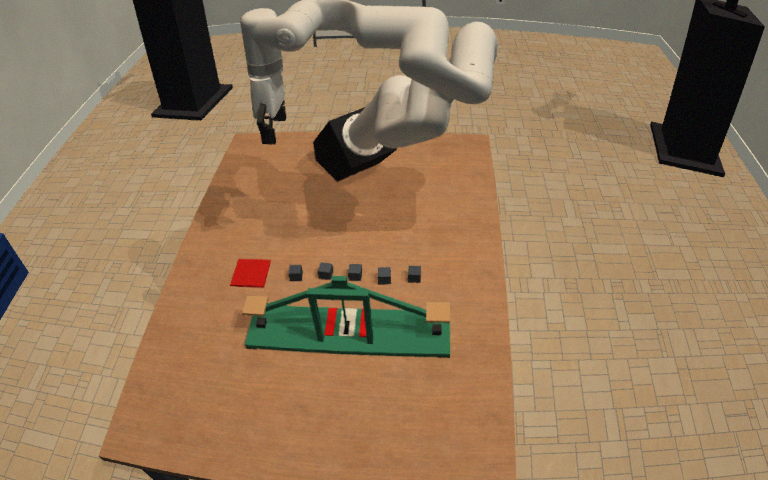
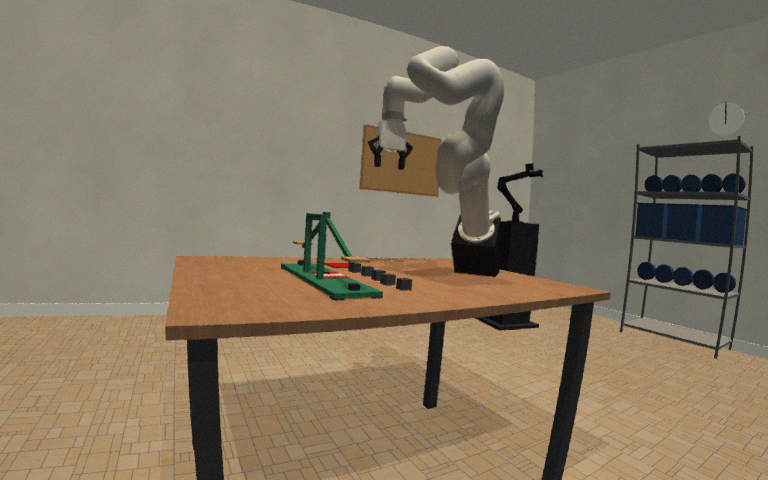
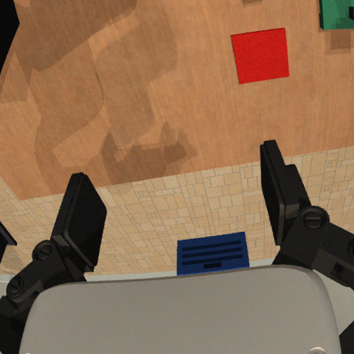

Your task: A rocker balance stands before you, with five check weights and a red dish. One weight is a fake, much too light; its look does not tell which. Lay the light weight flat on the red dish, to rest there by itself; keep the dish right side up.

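Seen in the pictures: gripper, fingertip midpoint: point(image 1: 274, 131) point(image 2: 389, 168); arm's base, link origin: point(image 1: 363, 134) point(image 2: 476, 230).
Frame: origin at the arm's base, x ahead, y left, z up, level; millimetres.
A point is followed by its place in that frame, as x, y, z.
The green rocker balance point(image 1: 407, 341) @(538, 260, -145) point(image 2: 321, 249) @(557, 187, -68) point(image 3: 334, 16) stands on the table; its tan left pan point(image 1: 255, 305) @(582, -73, -72) and tan right pan point(image 1: 437, 311) @(497, 315, -71) are bare. Its pointer's lower end shows over the white field point(image 1: 352, 315) @(500, 121, -144) between red strips. Several dark grey cubes, the weights, stand in a row behind it, from the leftmost weight point(image 1: 295, 272) @(418, -52, -133) to the rightmost weight point(image 1: 414, 274) @(354, 230, -133) point(image 2: 403, 284) @(349, 244, -145). They look alike. The flat red dish point(image 1: 250, 272) @(431, -179, -156) point(image 2: 338, 264) @(439, -180, -156) point(image 3: 261, 56) lies left of the row, with nothing on it. My gripper point(image 1: 274, 125) @(297, -104, 192) point(image 2: 389, 165) @(297, -104, 192) point(image 3: 174, 177) is open and empty, high above the table's far left edge.
The wooden table point(image 1: 317, 407) @(741, 120, -161) point(image 2: 243, 300) @(741, 369, -162) carries the arm's black base point(image 1: 334, 148) @(32, -78, -36) point(image 2: 475, 257) @(5, 17, -94) at its far end. A blue box point(image 3: 213, 254) is off the table's left side. Black pedestals point(image 1: 180, 56) point(image 1: 702, 84) stand beyond the table. A shelf rack point(image 2: 637, 226) stands by the wall.
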